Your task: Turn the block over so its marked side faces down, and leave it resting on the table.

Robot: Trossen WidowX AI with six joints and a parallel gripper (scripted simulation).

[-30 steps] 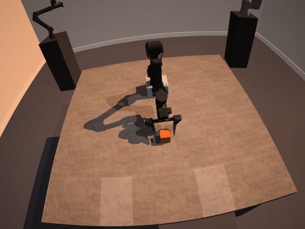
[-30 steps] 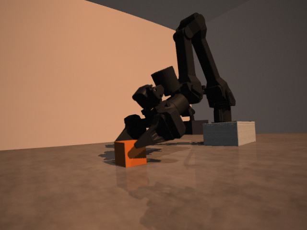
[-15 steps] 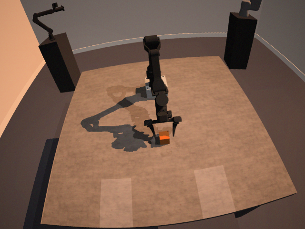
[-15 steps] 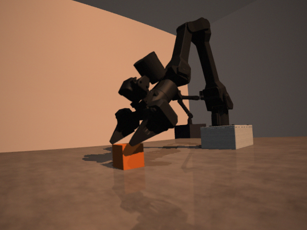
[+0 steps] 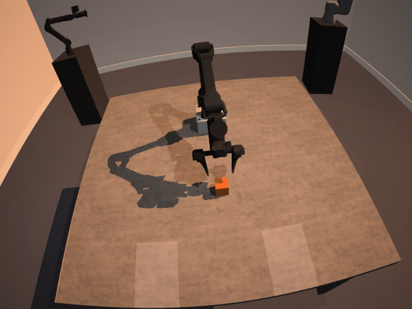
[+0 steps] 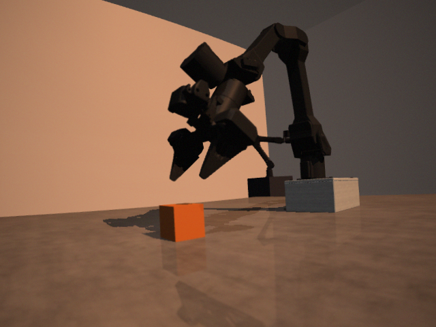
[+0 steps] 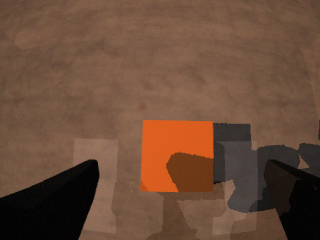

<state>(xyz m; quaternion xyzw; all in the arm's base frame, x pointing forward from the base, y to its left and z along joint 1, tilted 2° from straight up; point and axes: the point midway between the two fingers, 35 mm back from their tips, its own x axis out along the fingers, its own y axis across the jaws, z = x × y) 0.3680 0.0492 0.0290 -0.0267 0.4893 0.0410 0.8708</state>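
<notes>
The orange block lies 60 mm below my gripper tip.
</notes>
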